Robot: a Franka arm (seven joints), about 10 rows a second.
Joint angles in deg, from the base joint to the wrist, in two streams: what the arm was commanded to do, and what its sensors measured. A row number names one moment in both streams.
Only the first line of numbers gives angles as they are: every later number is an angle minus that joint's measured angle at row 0.
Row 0, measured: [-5.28 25.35 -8.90 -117.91 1.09 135.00 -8.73]
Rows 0 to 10, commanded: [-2.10 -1.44 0.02 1.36 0.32 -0.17 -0.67]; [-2.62 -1.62 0.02 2.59 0.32 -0.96 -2.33]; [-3.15 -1.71 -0.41 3.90 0.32 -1.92 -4.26]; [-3.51 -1.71 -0.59 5.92 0.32 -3.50 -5.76]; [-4.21 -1.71 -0.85 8.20 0.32 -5.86 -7.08]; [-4.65 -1.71 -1.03 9.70 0.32 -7.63 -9.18]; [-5.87 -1.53 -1.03 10.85 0.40 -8.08 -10.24]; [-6.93 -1.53 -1.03 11.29 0.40 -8.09 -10.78]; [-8.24 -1.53 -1.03 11.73 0.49 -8.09 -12.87]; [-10.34 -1.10 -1.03 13.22 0.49 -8.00 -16.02]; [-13.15 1.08 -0.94 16.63 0.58 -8.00 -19.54]
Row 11, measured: [-9.84 -1.11 -1.31 12.30 -0.01 -6.93 -15.02]
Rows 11 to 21, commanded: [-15.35 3.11 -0.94 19.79 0.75 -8.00 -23.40]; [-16.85 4.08 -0.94 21.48 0.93 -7.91 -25.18]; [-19.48 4.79 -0.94 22.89 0.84 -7.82 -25.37]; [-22.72 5.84 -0.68 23.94 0.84 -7.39 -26.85]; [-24.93 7.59 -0.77 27.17 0.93 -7.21 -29.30]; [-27.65 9.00 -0.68 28.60 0.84 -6.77 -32.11]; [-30.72 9.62 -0.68 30.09 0.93 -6.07 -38.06]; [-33.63 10.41 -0.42 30.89 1.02 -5.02 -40.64]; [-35.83 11.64 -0.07 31.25 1.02 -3.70 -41.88]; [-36.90 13.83 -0.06 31.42 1.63 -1.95 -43.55]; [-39.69 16.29 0.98 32.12 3.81 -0.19 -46.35]
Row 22, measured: [-37.04 12.14 -0.62 29.42 0.74 -2.18 -42.77]
